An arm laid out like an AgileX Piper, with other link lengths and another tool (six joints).
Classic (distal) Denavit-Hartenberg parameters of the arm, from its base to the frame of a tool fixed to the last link. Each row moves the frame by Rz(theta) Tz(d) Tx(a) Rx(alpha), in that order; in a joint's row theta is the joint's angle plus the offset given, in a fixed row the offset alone. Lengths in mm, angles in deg.
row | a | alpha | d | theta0
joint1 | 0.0 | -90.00 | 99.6 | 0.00
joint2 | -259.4 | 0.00 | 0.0 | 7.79
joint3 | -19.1 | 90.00 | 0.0 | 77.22
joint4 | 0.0 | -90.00 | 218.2 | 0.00
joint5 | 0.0 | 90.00 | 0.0 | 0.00
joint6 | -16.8 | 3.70 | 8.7 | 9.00
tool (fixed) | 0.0 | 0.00 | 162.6 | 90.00
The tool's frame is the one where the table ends.
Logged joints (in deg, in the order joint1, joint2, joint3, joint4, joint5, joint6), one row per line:
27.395 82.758 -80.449 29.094 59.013 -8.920
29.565 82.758 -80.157 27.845 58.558 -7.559
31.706 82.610 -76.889 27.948 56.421 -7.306
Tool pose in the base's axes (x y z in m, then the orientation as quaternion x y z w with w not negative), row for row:
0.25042 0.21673 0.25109 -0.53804 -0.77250 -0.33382 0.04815
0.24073 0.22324 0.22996 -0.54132 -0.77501 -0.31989 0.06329
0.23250 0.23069 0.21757 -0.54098 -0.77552 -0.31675 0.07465
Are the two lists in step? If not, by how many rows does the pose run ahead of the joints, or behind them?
The pose runs 2 rows ahead of the joints: the pose in row i belongs to the joints in row i + 2.
